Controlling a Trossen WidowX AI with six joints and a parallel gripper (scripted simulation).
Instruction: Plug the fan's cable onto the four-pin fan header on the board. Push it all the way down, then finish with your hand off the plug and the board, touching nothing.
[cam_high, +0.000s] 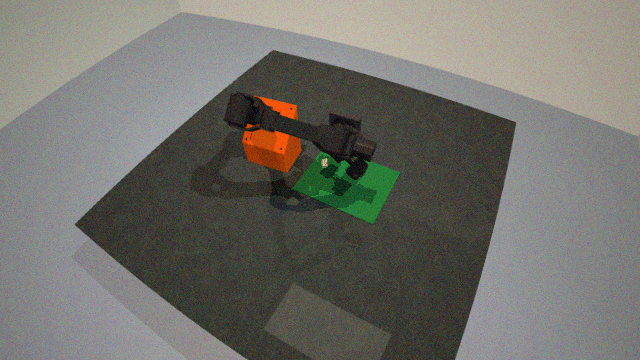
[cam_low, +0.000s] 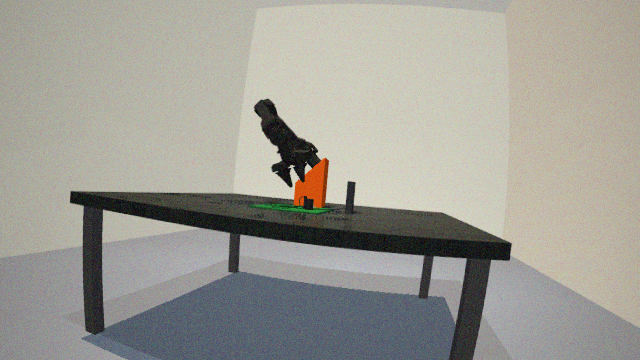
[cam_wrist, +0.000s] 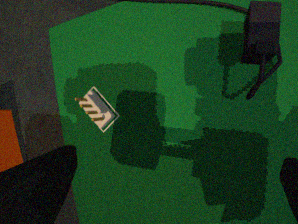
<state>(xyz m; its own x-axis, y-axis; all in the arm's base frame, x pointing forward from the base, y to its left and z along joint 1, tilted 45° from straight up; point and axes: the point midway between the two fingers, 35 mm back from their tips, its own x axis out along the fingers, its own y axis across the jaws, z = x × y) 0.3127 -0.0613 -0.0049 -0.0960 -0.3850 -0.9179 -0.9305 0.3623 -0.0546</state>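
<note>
Right now the dark fan plug is 60 mm ahead of my gripper tip, 60 mm to the left of it and 70 mm below it. From my gripper tip the other things lie so: dark square fan: 70 mm behind, 190 mm to the left, 30 mm below; then green board: 30 mm ahead, 100 mm below.
</note>
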